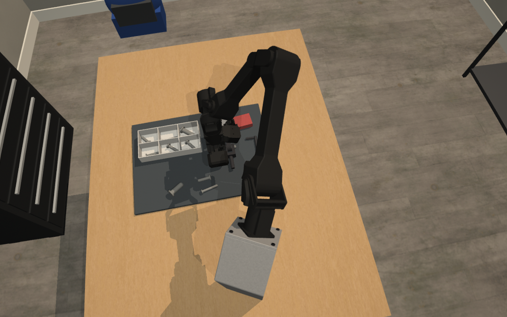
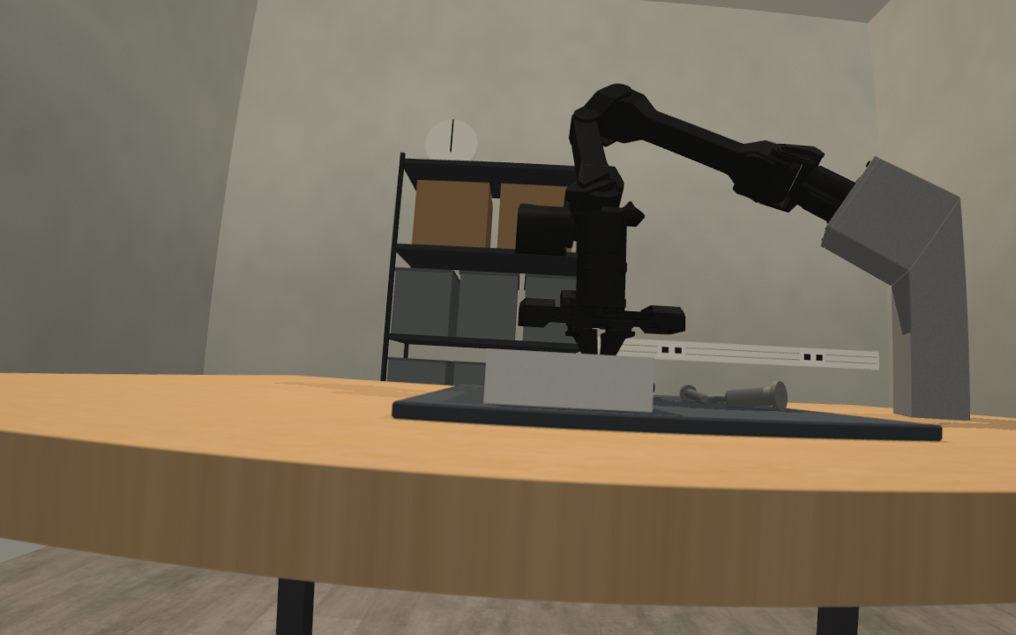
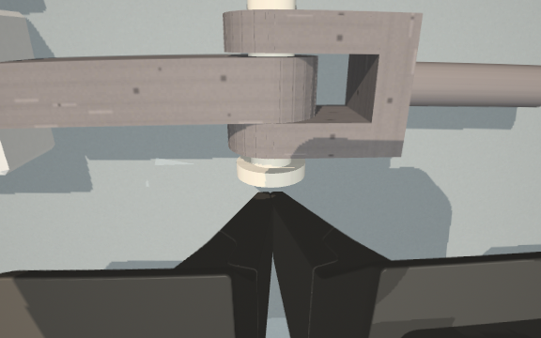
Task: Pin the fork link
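Right now the grey eye plate is 4 cm to the right of my hand and 3 cm below it. From my hand the other things lie so: long strip (12 cm to the right, 5 cm behind, 3 cm below); dark mat (5 cm to the left, 4 cm below, 2 cm ahead); mount block (7 cm to the right, 7 cm ahead, 2 cm below).
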